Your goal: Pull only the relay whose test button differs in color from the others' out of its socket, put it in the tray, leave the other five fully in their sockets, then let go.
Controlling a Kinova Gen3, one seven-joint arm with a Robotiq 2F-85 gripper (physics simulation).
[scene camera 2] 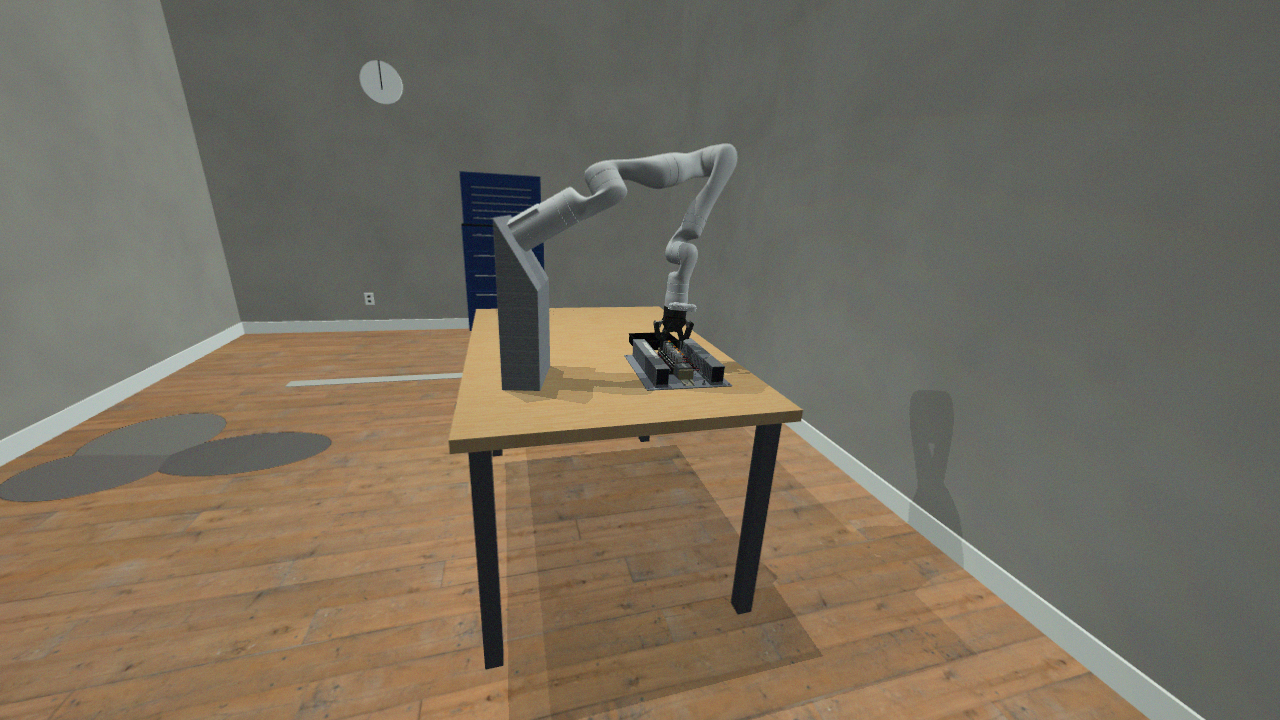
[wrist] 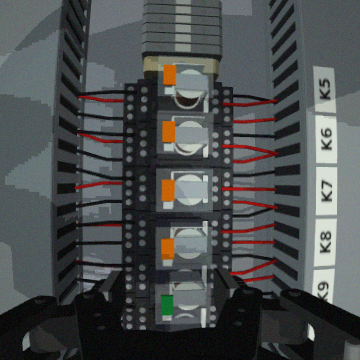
my gripper: scene camera 2; wrist
same spot on my gripper: (wrist: 245, 317) = (scene camera 2: 668, 330)
